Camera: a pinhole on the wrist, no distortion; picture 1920 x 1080 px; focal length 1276.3 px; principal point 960.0 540.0 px. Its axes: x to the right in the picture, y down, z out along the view. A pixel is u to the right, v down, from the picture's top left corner.
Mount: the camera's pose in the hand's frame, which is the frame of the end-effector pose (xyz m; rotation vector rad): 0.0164 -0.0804 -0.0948 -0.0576 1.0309 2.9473
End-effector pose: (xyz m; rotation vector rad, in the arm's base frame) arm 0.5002 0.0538 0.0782 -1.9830 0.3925 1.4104
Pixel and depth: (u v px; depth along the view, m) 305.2 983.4 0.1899
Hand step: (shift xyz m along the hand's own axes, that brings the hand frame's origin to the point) 0.1063 -0.0141 0.0987
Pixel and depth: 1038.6 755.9 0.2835
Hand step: -0.0106 0.0589 0.1559
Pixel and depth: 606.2 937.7 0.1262
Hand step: 0.0466 -0.0327 0.0297
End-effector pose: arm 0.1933 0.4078 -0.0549 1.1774 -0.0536 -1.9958
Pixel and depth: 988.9 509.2 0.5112
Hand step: -0.0094 0.2480 0.2965
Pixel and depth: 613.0 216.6 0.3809
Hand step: 0.1118 0.2319 0.1470
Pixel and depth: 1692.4 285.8 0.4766
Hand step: -0.2677 0.2924 0.2073
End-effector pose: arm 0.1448 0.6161 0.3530 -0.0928 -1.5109 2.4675
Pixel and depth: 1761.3 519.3 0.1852
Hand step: -0.1050 0.0380 0.0433
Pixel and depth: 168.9 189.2 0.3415
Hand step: 0.2209 0.2047 0.1223
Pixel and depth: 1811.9 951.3 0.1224
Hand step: -0.0699 -0.0345 0.0221
